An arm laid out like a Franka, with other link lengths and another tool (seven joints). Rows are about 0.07 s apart.
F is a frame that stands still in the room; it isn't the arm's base.
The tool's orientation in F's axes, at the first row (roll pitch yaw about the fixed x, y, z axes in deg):
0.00, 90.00, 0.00
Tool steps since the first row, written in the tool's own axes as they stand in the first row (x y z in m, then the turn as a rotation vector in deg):
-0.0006, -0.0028, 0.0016, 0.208, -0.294, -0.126
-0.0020, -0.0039, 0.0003, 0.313, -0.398, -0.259
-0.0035, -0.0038, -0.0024, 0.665, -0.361, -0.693
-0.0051, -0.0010, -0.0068, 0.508, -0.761, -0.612
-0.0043, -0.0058, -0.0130, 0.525, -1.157, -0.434
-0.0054, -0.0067, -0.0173, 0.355, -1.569, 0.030
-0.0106, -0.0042, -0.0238, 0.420, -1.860, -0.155
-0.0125, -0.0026, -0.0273, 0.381, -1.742, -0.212
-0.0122, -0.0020, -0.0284, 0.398, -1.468, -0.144
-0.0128, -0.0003, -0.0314, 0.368, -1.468, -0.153
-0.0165, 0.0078, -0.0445, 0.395, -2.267, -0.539
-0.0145, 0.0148, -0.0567, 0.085, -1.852, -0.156
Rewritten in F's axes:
0.0016, -0.0028, 0.0006, -0.126, -0.294, -0.208
0.0003, -0.0039, 0.0020, -0.259, -0.398, -0.313
-0.0024, -0.0038, 0.0035, -0.693, -0.361, -0.665
-0.0068, -0.0010, 0.0051, -0.612, -0.761, -0.508
-0.0130, -0.0058, 0.0043, -0.434, -1.157, -0.525
-0.0173, -0.0067, 0.0054, 0.030, -1.569, -0.355
-0.0238, -0.0042, 0.0106, -0.155, -1.860, -0.420
-0.0273, -0.0026, 0.0125, -0.212, -1.742, -0.381
-0.0284, -0.0020, 0.0122, -0.144, -1.468, -0.398
-0.0314, -0.0003, 0.0128, -0.153, -1.468, -0.368
-0.0445, 0.0078, 0.0165, -0.539, -2.267, -0.395
-0.0567, 0.0148, 0.0145, -0.156, -1.852, -0.085

